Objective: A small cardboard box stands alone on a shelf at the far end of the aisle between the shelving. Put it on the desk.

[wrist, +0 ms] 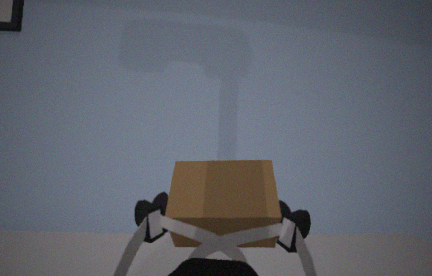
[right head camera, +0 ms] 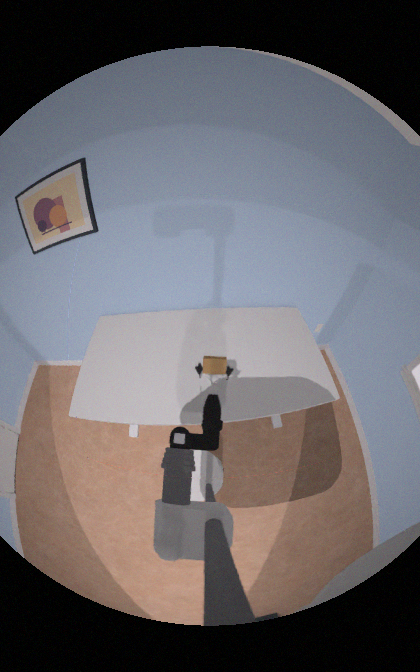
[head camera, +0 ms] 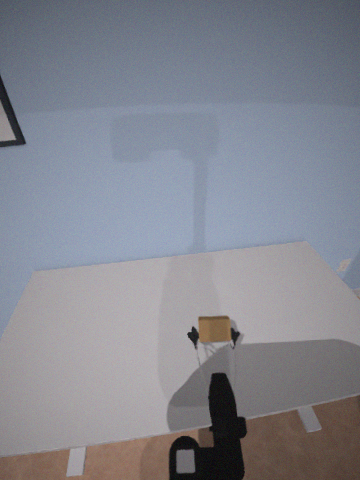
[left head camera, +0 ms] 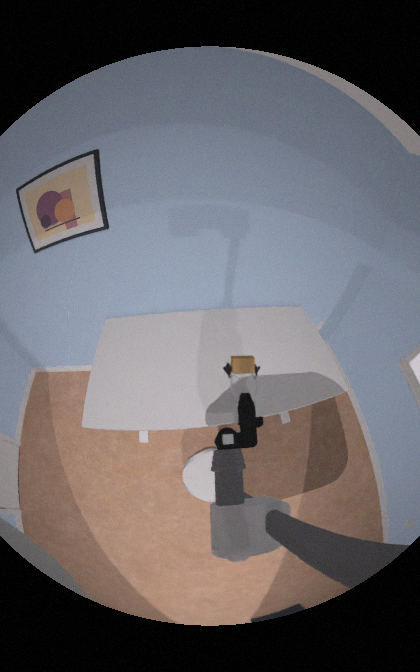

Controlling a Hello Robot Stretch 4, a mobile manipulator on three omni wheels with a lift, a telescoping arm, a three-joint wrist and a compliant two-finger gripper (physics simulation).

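Places are measured from the robot's base along level axes (x back, y right, z up), in centimetres.
Pixels of known places: gripper, fingertip midpoint: (wrist: 218, 212) (head camera: 211, 327).
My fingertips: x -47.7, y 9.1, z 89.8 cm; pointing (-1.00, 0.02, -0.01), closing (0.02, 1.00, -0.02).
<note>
Behind a point stands the place of what it marks.
The small cardboard box (head camera: 214, 326) {x -46.0, y 9.4, z 93.3 cm} (left head camera: 242, 364) (right head camera: 215, 364) (wrist: 225, 187) {x -45.1, y 9.6, z 92.5 cm} is brown and upright, held between the two black fingertips of my gripper (head camera: 214, 336) {x -47.7, y 9.1, z 89.8 cm} (left head camera: 242, 369) (right head camera: 214, 370) (wrist: 218, 212) {x -47.7, y 9.1, z 89.8 cm}, which is shut on it. The desk (head camera: 100, 350) {x -52.2, y -30.5, z 69.3 cm} (left head camera: 150, 370) (right head camera: 135, 370) (wrist: 45, 255) {x -82.8, y -31.6, z 69.2 cm} has a pale grey top. In the head views the box is over the desk top, inward from its front edge and right of its middle. A small shadow lies close beside the right finger. The box looks low over the top; whether its underside touches is hidden.
A blue wall stands behind the desk, with a framed picture (head camera: 6, 120) {x -98.2, y -59.0, z 140.1 cm} (left head camera: 62, 205) (right head camera: 57, 210) at the left. White desk feet (head camera: 76, 461) (left head camera: 143, 436) (right head camera: 133, 430) show below the front edge. A white round object (left head camera: 198, 475) is partly hidden under my arm.
</note>
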